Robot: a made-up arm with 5 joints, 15 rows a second.
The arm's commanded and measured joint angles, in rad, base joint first. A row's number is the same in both.
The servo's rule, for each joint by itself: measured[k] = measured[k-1] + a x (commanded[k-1-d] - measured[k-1]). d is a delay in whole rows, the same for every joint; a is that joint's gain. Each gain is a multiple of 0.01, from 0.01 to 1. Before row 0 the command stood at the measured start. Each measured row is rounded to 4 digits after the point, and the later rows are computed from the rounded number. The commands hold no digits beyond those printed.
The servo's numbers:
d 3
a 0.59 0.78 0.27 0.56 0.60
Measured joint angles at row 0:
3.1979 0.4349 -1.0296 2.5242 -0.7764
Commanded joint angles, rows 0 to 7:
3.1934 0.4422 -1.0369 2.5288 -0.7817
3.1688 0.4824 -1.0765 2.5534 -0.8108
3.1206 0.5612 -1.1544 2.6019 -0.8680
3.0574 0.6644 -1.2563 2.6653 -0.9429
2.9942 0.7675 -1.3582 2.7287 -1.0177
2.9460 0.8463 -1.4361 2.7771 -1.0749
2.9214 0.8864 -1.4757 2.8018 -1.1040
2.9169 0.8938 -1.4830 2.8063 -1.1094
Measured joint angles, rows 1 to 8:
3.1979 0.4349 -1.0296 2.5242 -0.7764
3.1979 0.4349 -1.0296 2.5242 -0.7764
3.1979 0.4349 -1.0296 2.5242 -0.7764
3.1952 0.4406 -1.0316 2.5268 -0.7796
3.1796 0.4732 -1.0437 2.5417 -0.7983
3.1448 0.5418 -1.0736 2.5754 -0.8401
3.0932 0.6374 -1.1229 2.6257 -0.9018
3.0348 0.7389 -1.1864 2.6834 -0.9713

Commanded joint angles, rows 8 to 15:
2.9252 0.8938 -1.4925 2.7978 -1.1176
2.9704 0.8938 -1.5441 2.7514 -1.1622
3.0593 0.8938 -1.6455 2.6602 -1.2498
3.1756 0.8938 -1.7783 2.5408 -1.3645
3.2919 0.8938 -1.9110 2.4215 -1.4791
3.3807 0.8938 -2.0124 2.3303 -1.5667
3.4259 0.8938 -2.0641 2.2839 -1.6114
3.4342 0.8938 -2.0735 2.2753 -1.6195
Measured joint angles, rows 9 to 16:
2.9824 0.8227 -1.2538 2.7359 -1.0335
2.9464 0.8724 -1.3137 2.7728 -1.0758
2.9290 0.8891 -1.3594 2.7916 -1.0960
2.9268 0.8928 -1.3953 2.7951 -1.1090
2.9525 0.8936 -1.4355 2.7706 -1.1409
3.0155 0.8938 -1.4922 2.7088 -1.2062
3.1100 0.8938 -1.5694 2.6147 -1.3012
3.2173 0.8938 -1.6616 2.5065 -1.4079

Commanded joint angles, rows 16 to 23:
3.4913 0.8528 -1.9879 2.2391 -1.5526
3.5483 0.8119 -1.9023 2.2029 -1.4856
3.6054 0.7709 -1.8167 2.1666 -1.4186
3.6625 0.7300 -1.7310 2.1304 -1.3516
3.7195 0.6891 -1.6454 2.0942 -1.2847
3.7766 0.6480 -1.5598 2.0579 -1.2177
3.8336 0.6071 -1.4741 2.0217 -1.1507
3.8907 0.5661 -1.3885 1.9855 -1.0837
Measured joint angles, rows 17 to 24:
3.3137 0.8938 -1.7563 2.4078 -1.5032
3.3799 0.8938 -1.8394 2.3384 -1.5681
3.4119 0.8938 -1.9026 2.3031 -1.5989
3.4587 0.8618 -1.9256 2.2673 -1.5711
3.5116 0.8229 -1.9193 2.2312 -1.5198
3.5669 0.7823 -1.8916 2.1950 -1.4591
3.6233 0.7415 -1.8482 2.1588 -1.3946
3.6801 0.7006 -1.7934 2.1226 -1.3287

